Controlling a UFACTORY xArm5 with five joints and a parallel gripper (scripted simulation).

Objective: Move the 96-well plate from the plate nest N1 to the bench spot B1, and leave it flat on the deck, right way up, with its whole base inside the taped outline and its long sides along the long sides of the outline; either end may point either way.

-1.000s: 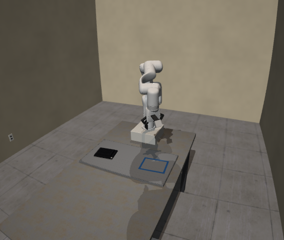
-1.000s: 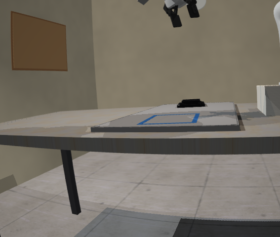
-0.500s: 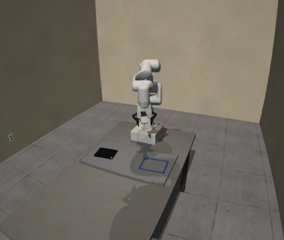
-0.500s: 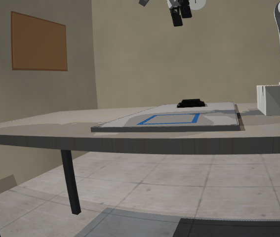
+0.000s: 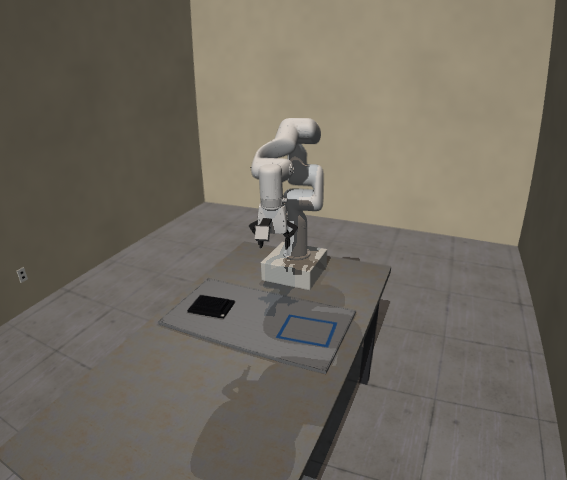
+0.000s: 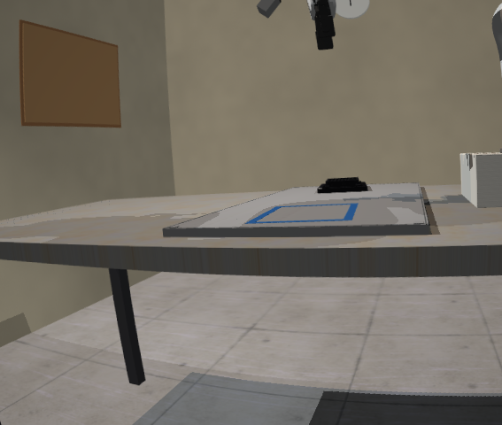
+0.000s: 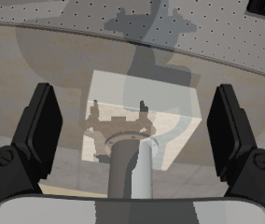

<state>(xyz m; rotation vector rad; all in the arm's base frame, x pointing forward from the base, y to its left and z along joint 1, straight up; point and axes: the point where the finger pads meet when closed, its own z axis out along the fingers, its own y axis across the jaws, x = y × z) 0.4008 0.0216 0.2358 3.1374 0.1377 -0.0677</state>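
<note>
Right now the black 96-well plate is 28 cm to the right of my hand and 30 cm below it. From my hand the other things lie so: black plate nest N1: 28 cm to the right, 31 cm below.
</note>
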